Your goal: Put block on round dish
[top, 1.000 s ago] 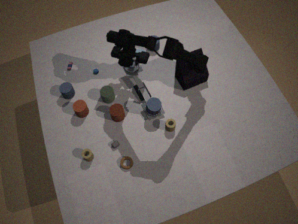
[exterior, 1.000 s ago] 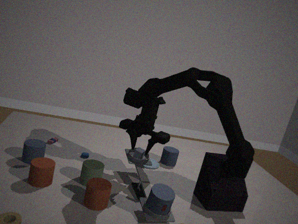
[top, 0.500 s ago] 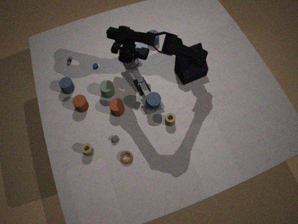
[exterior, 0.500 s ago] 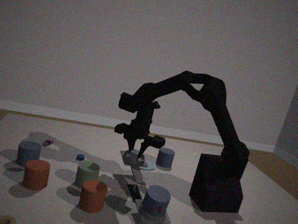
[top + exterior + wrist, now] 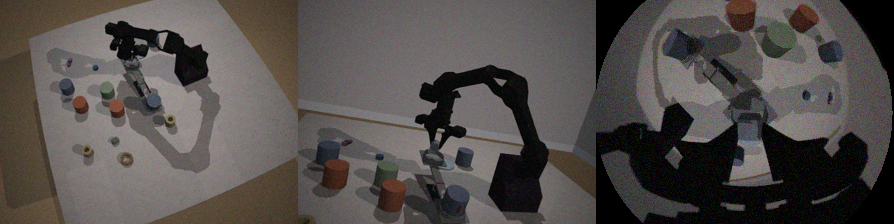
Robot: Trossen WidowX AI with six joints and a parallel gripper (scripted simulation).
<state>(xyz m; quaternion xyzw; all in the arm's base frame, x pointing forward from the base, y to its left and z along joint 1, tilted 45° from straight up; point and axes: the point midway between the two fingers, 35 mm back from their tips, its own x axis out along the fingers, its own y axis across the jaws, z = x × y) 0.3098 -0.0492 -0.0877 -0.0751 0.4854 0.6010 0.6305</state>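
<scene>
Now: gripper tip 7 cm past the pale blue round dish, 12 cm to the left of it and 11 cm above it. Also, from my gripper tip: blue disc: 19 cm ahead, 8 cm to the right, 11 cm below; then grey block: 1 cm above; then balance: 2 cm behind, 12 cm to the left, 8 cm below.
</scene>
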